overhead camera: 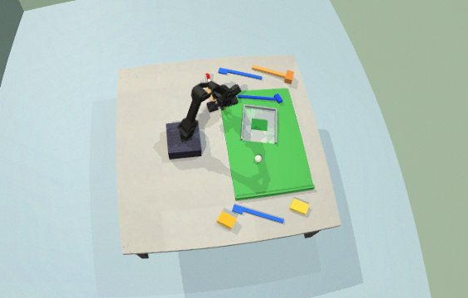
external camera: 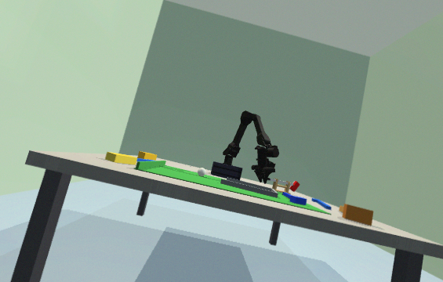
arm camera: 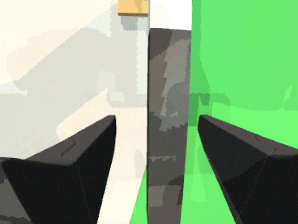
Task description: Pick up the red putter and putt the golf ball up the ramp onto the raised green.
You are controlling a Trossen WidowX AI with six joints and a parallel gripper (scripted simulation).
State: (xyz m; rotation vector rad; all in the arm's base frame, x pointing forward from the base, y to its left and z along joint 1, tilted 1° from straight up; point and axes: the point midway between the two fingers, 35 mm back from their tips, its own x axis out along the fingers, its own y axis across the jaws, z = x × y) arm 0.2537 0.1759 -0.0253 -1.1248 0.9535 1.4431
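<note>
The red putter is 20 mm behind my gripper tip, 110 mm to the left of it and 30 mm above it. Round my gripper tip: blue putter (280 mm ahead, 40 mm to the left, 10 mm below); then small wooden stand (20 mm behind, 130 mm to the left); then green mat (220 mm ahead, 260 mm to the right, 30 mm below).
</note>
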